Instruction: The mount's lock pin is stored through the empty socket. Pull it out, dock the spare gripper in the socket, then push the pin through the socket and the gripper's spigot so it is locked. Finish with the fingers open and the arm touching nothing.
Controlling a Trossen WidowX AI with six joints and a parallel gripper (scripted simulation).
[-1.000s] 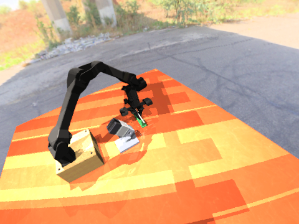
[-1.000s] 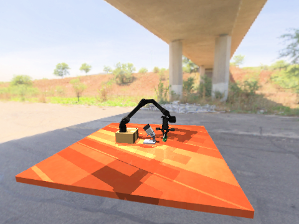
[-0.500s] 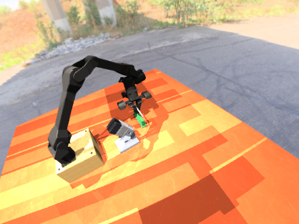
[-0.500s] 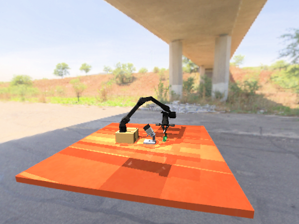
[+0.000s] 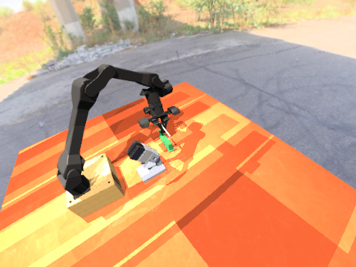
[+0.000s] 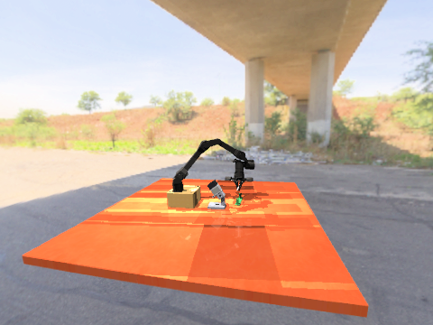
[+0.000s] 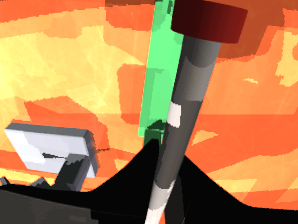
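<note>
My gripper tip is 5 cm above the green slanted bar and 1 cm to the right of it. Round my gripper tip: mount (13 cm behind, 9 cm to the right, 2 cm below); spare gripper (14 cm behind, 9 cm to the right, 4 cm above).
</note>
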